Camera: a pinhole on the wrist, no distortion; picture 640 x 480 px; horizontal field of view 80.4 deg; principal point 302.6 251.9 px. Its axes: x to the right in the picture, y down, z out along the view. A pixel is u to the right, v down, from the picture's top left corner.
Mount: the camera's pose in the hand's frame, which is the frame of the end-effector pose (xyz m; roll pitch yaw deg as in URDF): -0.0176 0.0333 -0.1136 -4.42 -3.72 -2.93
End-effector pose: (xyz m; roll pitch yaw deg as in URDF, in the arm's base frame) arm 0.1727 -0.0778 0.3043 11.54 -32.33 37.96
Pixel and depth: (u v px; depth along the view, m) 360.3 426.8 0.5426
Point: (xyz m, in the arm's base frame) -0.1376 -0.0242 0.7247
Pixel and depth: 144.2 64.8 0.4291
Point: 0.0165 -0.4471 0.4195
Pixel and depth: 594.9 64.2 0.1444
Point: 0.2361 -0.0790 0.3775
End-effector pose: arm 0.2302 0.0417 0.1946 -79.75 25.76 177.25
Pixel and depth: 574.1 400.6 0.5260
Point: -0.0162 -0.4052 -0.1173
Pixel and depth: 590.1 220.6 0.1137
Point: 0.1866 0.0329 0.1436
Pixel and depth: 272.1 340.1 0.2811
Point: 0.3097 -0.1411 0.1351
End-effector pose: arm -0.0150 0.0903 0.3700 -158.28 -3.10 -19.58
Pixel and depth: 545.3 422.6 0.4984
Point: 0.2353 -0.1240 -0.0762
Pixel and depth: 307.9 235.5 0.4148
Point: -0.0133 0.1601 0.0710
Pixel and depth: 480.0 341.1 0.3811
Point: 0.1230 0.0052 0.0737
